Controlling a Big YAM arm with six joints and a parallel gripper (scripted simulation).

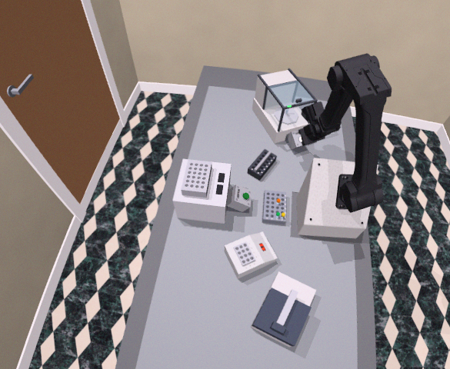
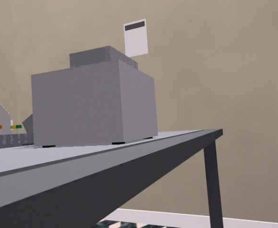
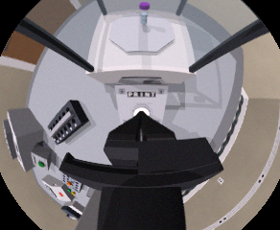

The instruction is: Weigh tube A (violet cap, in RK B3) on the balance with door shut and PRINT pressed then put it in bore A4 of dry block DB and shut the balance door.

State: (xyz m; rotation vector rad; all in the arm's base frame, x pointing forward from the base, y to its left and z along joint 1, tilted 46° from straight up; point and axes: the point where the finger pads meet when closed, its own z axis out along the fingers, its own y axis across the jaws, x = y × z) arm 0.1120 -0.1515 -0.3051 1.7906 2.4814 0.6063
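Now: the white PRINT key 10 mm below my hand. Round my hand: tube rack RK 310 mm to the left, 130 mm ahead, 60 mm below; black magnet block MG 170 mm ahead, 110 mm to the left, 50 mm below; balance door 130 mm above, 110 mm to the right, 50 mm ahead.
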